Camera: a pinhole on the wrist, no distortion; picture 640 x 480 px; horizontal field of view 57.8 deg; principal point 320.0 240.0 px. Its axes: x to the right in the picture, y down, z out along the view. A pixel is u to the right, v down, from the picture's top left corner.
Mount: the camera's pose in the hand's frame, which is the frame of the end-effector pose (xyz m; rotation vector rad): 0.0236 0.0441 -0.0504 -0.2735 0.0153 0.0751
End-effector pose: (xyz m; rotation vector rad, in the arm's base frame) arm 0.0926 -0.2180 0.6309 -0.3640 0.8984 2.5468
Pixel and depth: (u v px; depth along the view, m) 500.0 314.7 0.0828
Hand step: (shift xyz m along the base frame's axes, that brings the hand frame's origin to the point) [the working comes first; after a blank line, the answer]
In the camera's frame: 0.0257 0.0107 0.0828

-0.0821 -0.0246 0.0435
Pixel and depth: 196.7 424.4 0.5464
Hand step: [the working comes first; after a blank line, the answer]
In the camera's frame: -0.1162 0.1738 0.5464

-0.1171 0.0003 0.5532
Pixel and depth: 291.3 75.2 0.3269
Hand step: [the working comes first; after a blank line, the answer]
In the camera's frame: -0.0162 -0.0929 0.3269

-0.0643 0.1616 0.2361
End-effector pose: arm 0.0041 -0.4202 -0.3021 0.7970 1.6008 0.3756
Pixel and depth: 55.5 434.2 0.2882
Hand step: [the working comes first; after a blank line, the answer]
In the camera's frame: -0.1315 0.0966 0.2882

0.2554 0.0284 0.1753
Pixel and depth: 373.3 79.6 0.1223
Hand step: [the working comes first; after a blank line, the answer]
In the camera's frame: 0.0112 -0.0338 0.1223

0.0853 0.0430 -0.0137
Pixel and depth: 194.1 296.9 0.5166
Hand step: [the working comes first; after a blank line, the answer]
In the camera's frame: -0.1122 0.0507 0.5166

0.4828 0.0127 0.1237
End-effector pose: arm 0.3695 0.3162 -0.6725 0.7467 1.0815 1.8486
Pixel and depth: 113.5 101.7 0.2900
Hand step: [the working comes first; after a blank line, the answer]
In the camera's frame: -0.1033 -0.0692 0.2900

0.2175 0.0192 0.1500
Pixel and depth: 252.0 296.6 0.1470
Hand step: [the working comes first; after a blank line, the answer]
In the camera's frame: -0.0172 0.0144 0.1470

0.0325 0.0132 0.1256
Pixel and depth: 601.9 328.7 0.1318
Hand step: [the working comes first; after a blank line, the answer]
In the camera's frame: 0.0641 0.0202 0.1318

-0.0223 0.0754 0.1300
